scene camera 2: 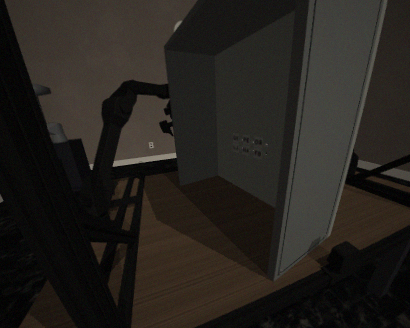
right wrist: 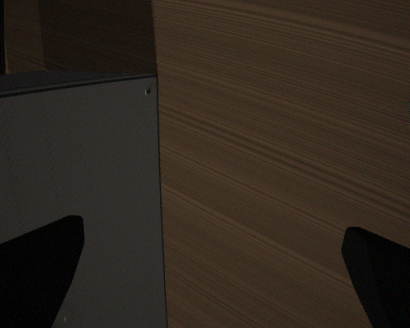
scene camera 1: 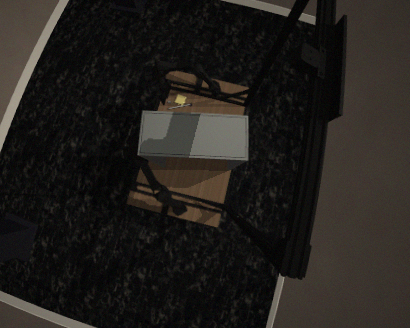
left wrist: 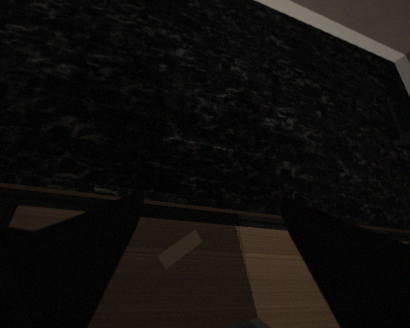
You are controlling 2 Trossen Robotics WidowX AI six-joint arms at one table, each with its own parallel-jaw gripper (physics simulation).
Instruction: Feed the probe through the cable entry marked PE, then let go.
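A thin pale rod, likely the probe, lies on the wood beside the grey cabinet in scene camera 1. In scene camera 2 the cable entry marked PE is in the upper row of small labelled entries on the cabinet's inner panel. My left gripper is open and empty, beside the cabinet's side wall, partly hidden in scene camera 2. My right gripper is open and empty above the cabinet's edge and the wood. The probe cannot be made out in either wrist view.
A small yellow piece lies close to the rod. A flat tan strip lies on the wooden table in the left wrist view. Dark frame bars cross the table's ends. The cabinet stands tall across the table's middle.
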